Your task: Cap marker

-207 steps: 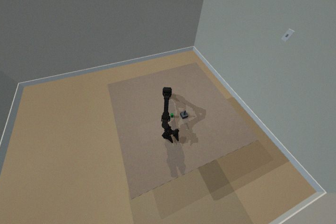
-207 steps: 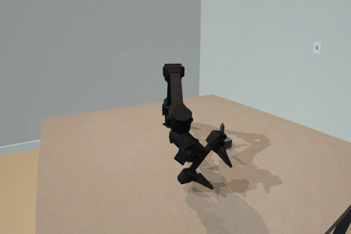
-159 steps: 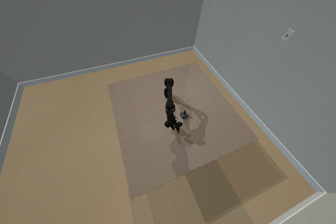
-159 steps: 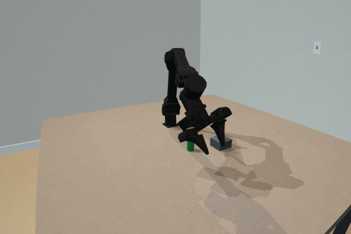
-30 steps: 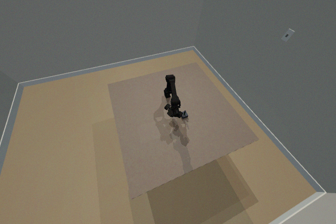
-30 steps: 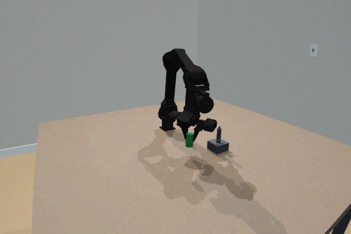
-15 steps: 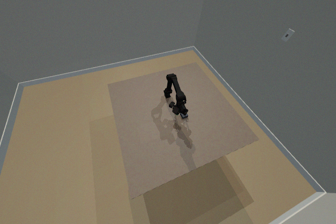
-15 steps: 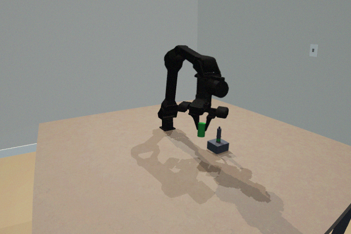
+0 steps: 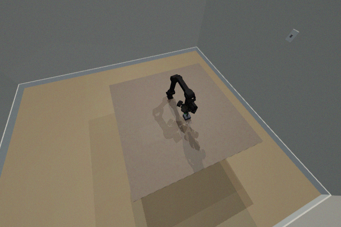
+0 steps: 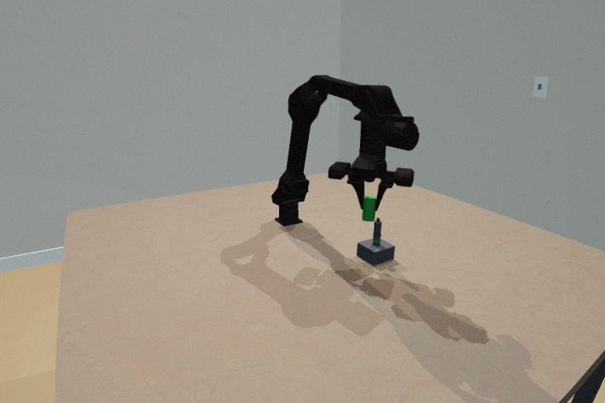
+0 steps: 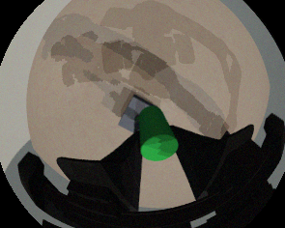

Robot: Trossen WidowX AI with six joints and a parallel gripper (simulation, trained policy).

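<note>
My gripper tip is 3 cm to the right of the grey holder block and 11 cm above it. Round my gripper tip: green marker cap right at my gripper tip.
</note>
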